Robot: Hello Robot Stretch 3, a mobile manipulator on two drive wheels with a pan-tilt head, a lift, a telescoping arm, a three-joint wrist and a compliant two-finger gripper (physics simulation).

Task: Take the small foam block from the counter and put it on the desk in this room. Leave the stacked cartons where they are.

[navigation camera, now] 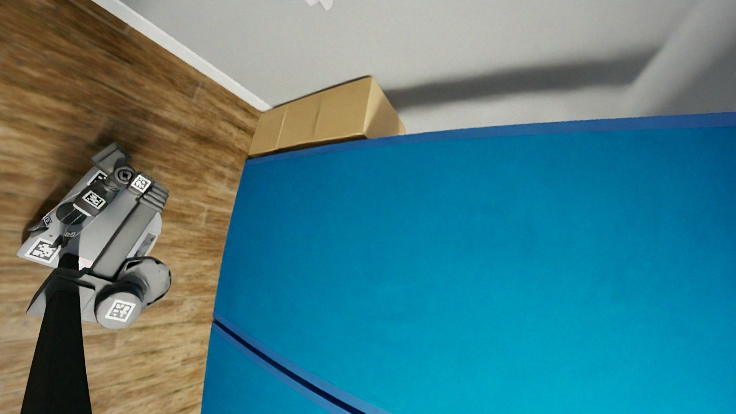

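Pixels of known places: gripper, between the fingertips: (42, 241); robot's base, origin of its link: (74, 212).
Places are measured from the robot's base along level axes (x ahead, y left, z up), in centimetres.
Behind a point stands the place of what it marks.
My gripper (48, 234) @(x 1.6, y 8.6, z 31.1 cm) is at the left of the view, folded in over the robot's own base. Its two dark fingers stand apart and it looks open, with no block visible between them. The stacked cartons (339, 110) @(x -39.8, y -80.6, z 66.6 cm) are tan and stand against the grey wall, partly hidden behind a large blue surface. The small foam block, the counter and a desk that I can make out as such do not show in this view.
The large blue panelled furniture (463, 257) @(x -57.8, y -27.0, z 119.9 cm) fills the middle and right, close beside the robot, with a dark seam near its lower left. Wood floor (190, 154) @(x -19.9, y -45.9, z 0.1 cm) runs along its left side. A white baseboard (190, 51) @(x 12.4, y -81.5, z 8.9 cm) edges the grey wall (463, 41) @(x -31.0, y -96.8, z 119.5 cm).
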